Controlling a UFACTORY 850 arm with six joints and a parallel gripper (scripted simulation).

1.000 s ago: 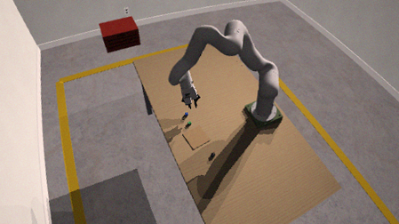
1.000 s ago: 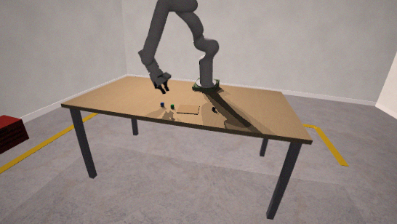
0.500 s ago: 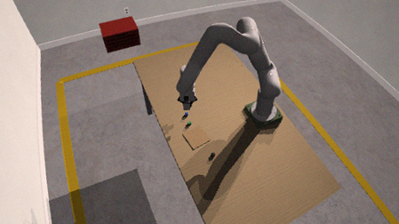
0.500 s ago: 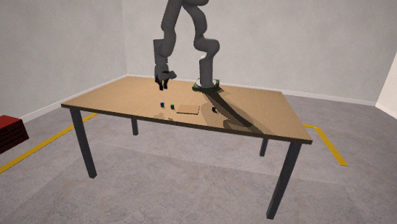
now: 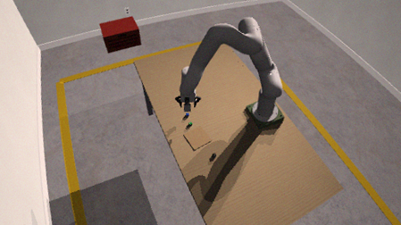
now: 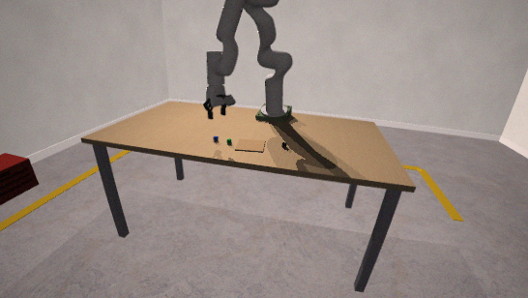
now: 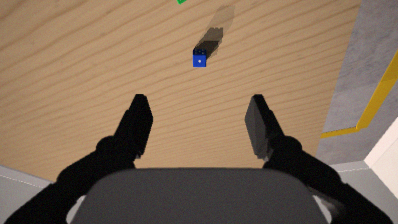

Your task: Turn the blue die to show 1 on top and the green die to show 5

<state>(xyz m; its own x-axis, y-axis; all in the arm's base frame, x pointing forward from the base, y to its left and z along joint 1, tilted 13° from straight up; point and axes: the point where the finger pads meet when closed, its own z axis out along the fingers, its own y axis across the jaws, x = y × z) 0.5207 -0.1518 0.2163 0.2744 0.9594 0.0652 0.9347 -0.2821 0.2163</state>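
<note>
Now: the blue die 13 cm below my hand and 1 cm to the right of it. The rest, counted from my hand: mat: 18 cm to the left, 14 cm below, 1 cm behind; black die: 35 cm to the left, 13 cm below, 7 cm behind; green die: 13 cm below, 7 cm to the left.
</note>
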